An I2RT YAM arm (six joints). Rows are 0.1 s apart.
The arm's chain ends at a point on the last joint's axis. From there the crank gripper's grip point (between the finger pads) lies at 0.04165 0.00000 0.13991 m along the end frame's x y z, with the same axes.
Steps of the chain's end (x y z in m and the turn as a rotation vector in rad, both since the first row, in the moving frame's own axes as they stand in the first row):
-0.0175, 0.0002, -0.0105, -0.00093, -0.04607, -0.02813
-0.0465, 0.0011, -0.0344, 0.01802, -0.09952, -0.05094
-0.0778, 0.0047, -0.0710, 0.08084, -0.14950, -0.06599
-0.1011, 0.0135, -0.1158, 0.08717, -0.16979, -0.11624
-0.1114, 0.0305, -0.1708, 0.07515, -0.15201, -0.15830
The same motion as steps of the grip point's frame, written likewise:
-0.0240, -0.0007, -0.0087, -0.00093, -0.04607, -0.02813
-0.0607, -0.0032, -0.0310, 0.01802, -0.09952, -0.05094
-0.0995, -0.0088, -0.0669, 0.08084, -0.14950, -0.06599
-0.1262, -0.0023, -0.1115, 0.08717, -0.16979, -0.11624
-0.1343, 0.0150, -0.1668, 0.07515, -0.15201, -0.15830

